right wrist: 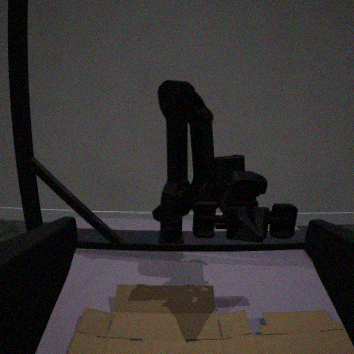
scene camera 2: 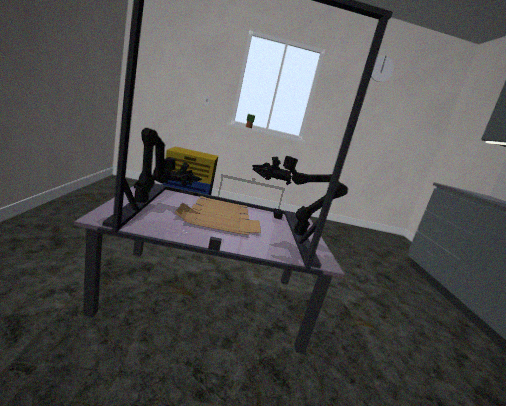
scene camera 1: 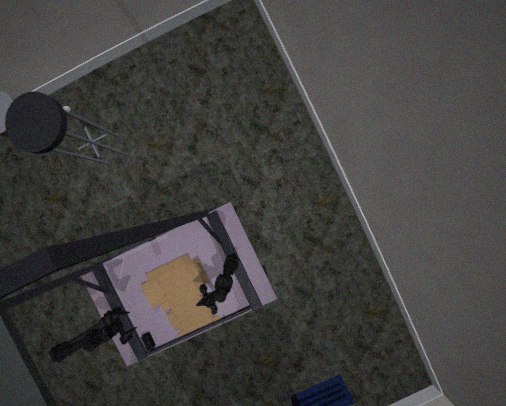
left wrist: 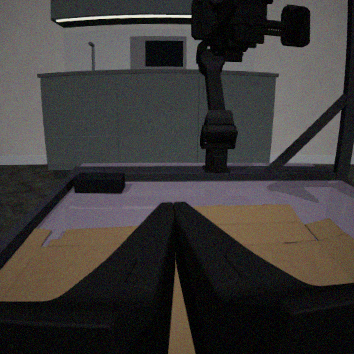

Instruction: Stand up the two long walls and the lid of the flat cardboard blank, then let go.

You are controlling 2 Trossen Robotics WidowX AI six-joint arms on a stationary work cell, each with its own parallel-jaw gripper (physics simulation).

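Frame: origin at the left arm's base, x ahead, y left, z up, level; metres.
Seen in the pictures: left gripper, between the fingertips: (right wrist: 260, 239) (scene camera 2: 201, 179) (scene camera 1: 196, 305) (left wrist: 172, 213); right gripper, between the fingertips: (right wrist: 194, 231) (scene camera 2: 252, 167) (scene camera 1: 133, 320) (left wrist: 270, 5); left arm's base, origin of its link: (right wrist: 170, 237) (scene camera 2: 140, 200) (scene camera 1: 232, 258); right arm's base, origin of its link: (scene camera 2: 299, 233) (left wrist: 215, 169).
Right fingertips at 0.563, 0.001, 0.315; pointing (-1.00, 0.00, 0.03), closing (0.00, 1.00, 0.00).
Pixels of each thing's top centre, then the offset from my right fingertips to it, as dx, dy, dz. "*": a spot on its surface instead. Level surfaces: height alone.
- end flap, a spot on its surface: (right wrist: 150, 299) (scene camera 2: 182, 211) * -0.321, -0.039, -0.316
- pale table, height of its surface: dz -0.334
- small black block, centre of its top: (left wrist: 98, 174) (scene camera 2: 278, 211) (scene camera 1: 147, 343) +0.252, +0.285, -0.299
- dark block, centre of its top: (scene camera 2: 216, 238) -0.106, -0.369, -0.277
The tan cardboard blank (scene camera 1: 172, 287) (scene camera 2: 220, 215) (left wrist: 270, 252) (right wrist: 162, 327) lies mostly flat on the table, its panels spread out. An end flap (scene camera 2: 184, 212) (right wrist: 150, 299) at the left in scene camera 2 looks tilted up; it is shaded in the right wrist view. I cannot tell which panel is the lid. My left gripper (scene camera 1: 199, 303) (scene camera 2: 200, 179) (left wrist: 172, 213) is shut and empty, above the blank; its fingers hide part of it in the left wrist view. My right gripper (scene camera 1: 131, 323) (scene camera 2: 254, 169) is open and empty, high off beside the blank.
The pale table (scene camera 1: 260, 275) (scene camera 2: 160, 227) carries a dark frame with posts (scene camera 2: 355, 112) and diagonal braces. A small black block (scene camera 1: 148, 341) (left wrist: 100, 183) stands near the table's edge. Another dark block (scene camera 2: 215, 243) sits on the near edge in scene camera 2.
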